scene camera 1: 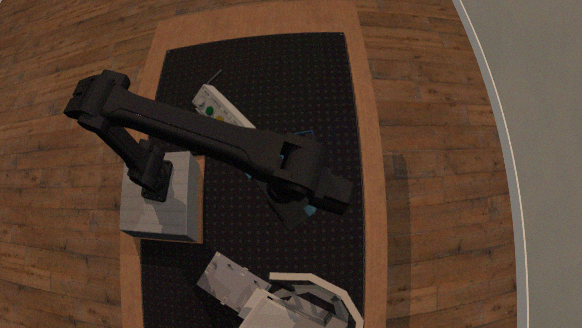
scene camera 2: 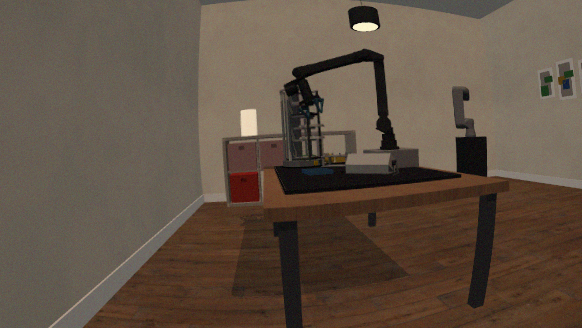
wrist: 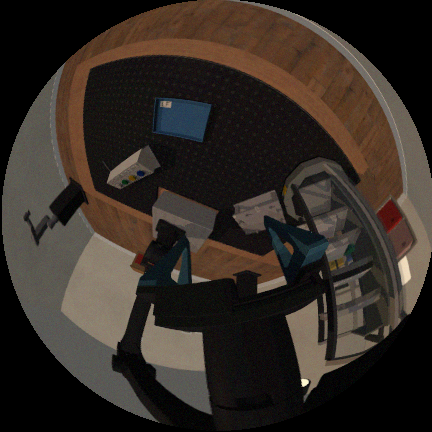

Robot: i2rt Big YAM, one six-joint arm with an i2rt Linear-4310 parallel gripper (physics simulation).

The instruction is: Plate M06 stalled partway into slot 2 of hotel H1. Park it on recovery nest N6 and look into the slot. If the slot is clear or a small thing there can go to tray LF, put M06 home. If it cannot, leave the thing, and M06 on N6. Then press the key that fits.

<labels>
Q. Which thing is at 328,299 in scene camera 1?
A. A slotted rack tower.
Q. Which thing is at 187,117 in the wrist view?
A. A blue tray.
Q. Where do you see a white button box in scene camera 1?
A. At 209,101
</labels>
